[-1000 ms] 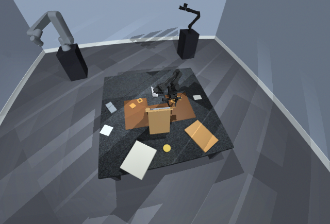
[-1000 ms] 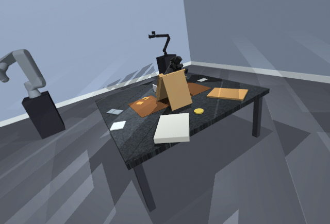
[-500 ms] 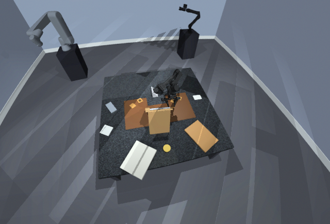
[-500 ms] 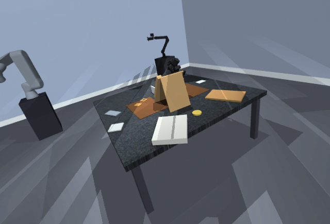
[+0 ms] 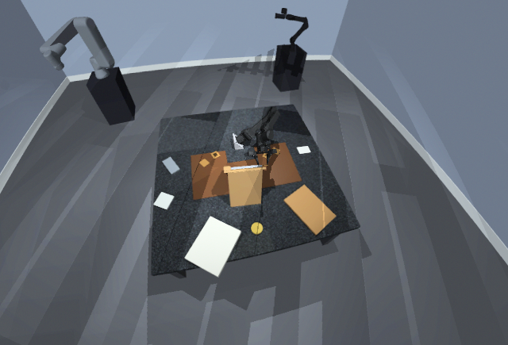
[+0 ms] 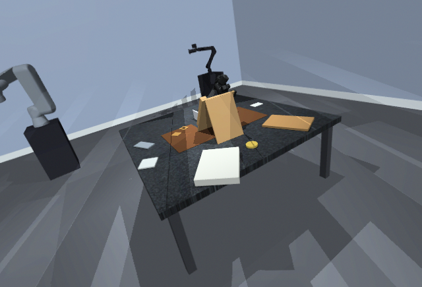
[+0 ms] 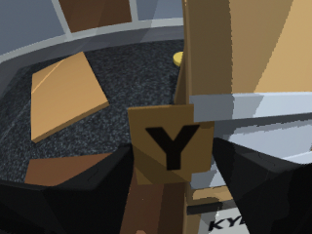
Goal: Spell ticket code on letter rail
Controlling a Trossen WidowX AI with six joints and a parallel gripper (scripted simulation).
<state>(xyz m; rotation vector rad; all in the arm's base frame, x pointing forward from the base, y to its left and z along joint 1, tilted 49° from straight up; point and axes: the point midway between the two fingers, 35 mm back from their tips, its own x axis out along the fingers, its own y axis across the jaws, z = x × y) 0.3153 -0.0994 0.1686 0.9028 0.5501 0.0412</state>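
My gripper tip is now 90 mm above the white ticket, 70 mm past it and 60 mm to the left of it. The rest, counted from my gripper tip: white box (420 mm to the right, 350 mm ahead, 150 mm below); then brown mat (160 mm below, 160 mm behind, 80 mm to the right); then flat tan slab (320 mm ahead, 220 mm to the left, 160 mm below).
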